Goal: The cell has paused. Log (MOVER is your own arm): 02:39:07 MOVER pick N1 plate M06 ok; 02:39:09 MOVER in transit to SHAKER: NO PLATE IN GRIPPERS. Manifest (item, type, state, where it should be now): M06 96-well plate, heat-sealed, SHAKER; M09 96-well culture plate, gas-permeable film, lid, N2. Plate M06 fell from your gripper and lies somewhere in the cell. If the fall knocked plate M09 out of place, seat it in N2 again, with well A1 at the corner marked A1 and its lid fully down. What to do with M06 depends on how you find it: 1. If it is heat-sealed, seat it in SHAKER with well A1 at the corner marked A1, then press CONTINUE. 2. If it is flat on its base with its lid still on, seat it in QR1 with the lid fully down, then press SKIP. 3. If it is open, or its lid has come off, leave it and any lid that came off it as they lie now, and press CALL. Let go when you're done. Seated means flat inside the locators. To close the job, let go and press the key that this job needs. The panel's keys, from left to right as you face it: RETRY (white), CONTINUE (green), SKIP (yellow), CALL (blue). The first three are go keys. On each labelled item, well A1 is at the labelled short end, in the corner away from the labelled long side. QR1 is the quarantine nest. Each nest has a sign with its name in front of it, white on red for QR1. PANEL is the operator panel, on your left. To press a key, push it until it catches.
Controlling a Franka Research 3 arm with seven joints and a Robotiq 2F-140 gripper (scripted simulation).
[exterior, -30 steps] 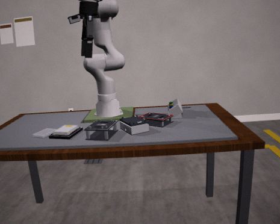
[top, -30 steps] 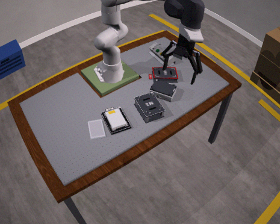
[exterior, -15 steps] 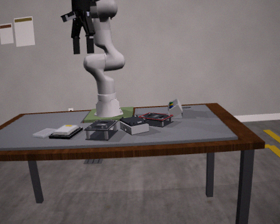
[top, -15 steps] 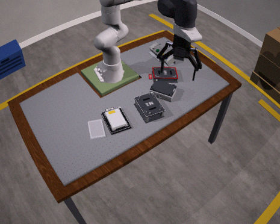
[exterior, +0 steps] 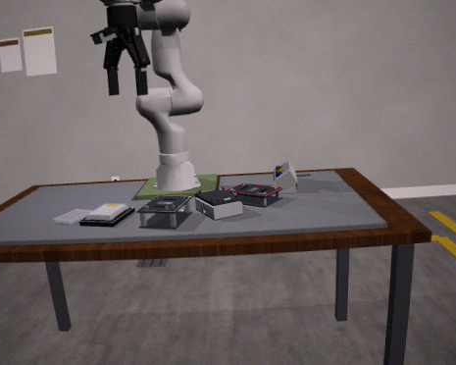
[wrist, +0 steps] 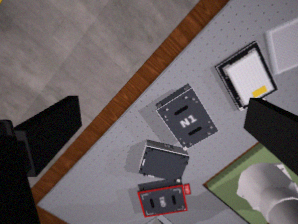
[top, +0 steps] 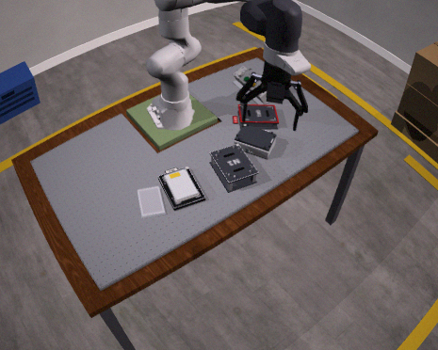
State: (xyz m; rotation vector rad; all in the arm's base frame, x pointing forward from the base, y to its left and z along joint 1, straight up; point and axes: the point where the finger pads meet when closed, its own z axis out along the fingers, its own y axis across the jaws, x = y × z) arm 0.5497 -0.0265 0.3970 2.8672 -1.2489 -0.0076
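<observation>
My hand is 240 mm past the heat-sealed plate, 290 mm to the left of it and 400 mm above it. From my hand the other things lie so: blue call key (460 mm behind, 420 mm to the left, 340 mm below); then yellow skip key (510 mm behind, 420 mm to the left, 340 mm below); then dark nest N1 (180 mm behind, 40 mm to the left, 360 mm below).
</observation>
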